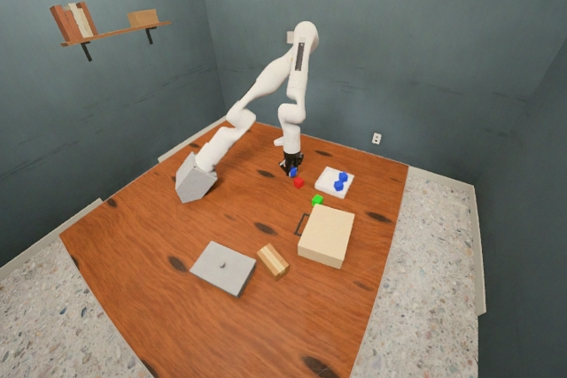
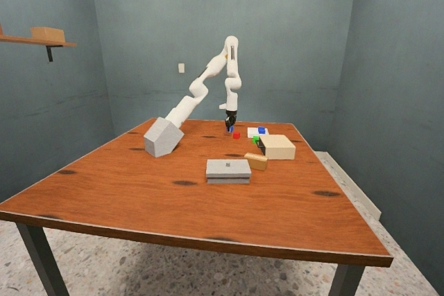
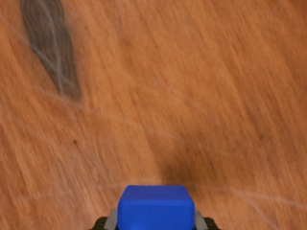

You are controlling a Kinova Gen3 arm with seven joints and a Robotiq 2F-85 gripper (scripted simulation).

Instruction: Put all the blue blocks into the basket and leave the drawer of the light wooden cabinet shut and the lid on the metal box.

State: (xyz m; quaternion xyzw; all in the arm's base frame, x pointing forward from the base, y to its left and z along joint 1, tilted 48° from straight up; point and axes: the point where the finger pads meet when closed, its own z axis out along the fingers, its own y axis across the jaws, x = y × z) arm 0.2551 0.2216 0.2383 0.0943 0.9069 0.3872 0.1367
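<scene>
Right now the white basket is 16 cm ahead of my hand, 13 cm to the left of it and 5 cm below it. Round my hand: light wooden cabinet (33 cm ahead, 13 cm to the right, 2 cm below); then green block (19 cm ahead, 4 cm below, 2 cm to the right); then red block (5 cm ahead, 4 cm below).
</scene>
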